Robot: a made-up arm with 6 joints. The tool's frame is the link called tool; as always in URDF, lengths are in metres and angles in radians.
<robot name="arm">
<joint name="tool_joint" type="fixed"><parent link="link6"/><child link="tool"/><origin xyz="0 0 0" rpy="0 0 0"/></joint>
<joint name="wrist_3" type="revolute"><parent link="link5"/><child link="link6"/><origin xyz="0.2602 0 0" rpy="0 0 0"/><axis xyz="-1 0 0"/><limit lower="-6.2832" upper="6.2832" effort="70" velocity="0.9"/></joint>
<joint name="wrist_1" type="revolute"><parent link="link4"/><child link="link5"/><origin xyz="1.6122 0 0" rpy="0 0 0"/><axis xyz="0 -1 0"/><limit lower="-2.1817" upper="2.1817" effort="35" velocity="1.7"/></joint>
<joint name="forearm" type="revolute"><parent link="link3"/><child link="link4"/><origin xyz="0 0 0.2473" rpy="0 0 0"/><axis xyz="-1 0 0"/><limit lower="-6.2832" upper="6.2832" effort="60" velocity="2.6"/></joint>
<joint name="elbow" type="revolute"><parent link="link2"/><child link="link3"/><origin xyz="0 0 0.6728" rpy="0 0 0"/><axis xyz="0 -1 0"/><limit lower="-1.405" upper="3.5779" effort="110" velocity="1.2"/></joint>
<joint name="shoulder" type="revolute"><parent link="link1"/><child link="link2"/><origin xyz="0.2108 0 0" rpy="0 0 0"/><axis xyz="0 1 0"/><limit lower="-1.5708" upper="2.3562" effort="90" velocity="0.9"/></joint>
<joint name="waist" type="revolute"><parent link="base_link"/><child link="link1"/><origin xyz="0 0 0.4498" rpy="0 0 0"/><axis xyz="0 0 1"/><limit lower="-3.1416" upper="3.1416" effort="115" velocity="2.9"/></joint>
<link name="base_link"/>
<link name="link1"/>
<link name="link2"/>
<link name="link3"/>
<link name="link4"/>
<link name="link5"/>
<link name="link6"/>
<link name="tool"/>
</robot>
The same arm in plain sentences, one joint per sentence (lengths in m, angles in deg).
The arm has six revolute joints in a row. What follows holds with every joint at zero, and every direction is one of the base frame's.
The first joint sits 0.4498 m along +z from the base frame's origin and rotates about +z, from -180 to 180 deg.
The second joint sits 0.2108 m along +x from the first joint and rotates about +y, from -90 to 135 deg.
The third joint sits 0.6728 m along +z from the second joint and rotates about -y, from -80.5 to 205 deg.
The fourth joint sits 0.2473 m along +z from the third joint and rotates about -x, from -360 to 360 deg.
The fifth joint sits 1.6122 m along +x from the fourth joint and rotates about -y, from -125 to 125 deg.
The sixth joint sits 0.2602 m along +x from the fifth joint and rotates about -x, from -360 to 360 deg.
The tool frame, which is the frame that the pose is given for, sits at the same point as the sixth joint; its axes are parallel to the base frame's.

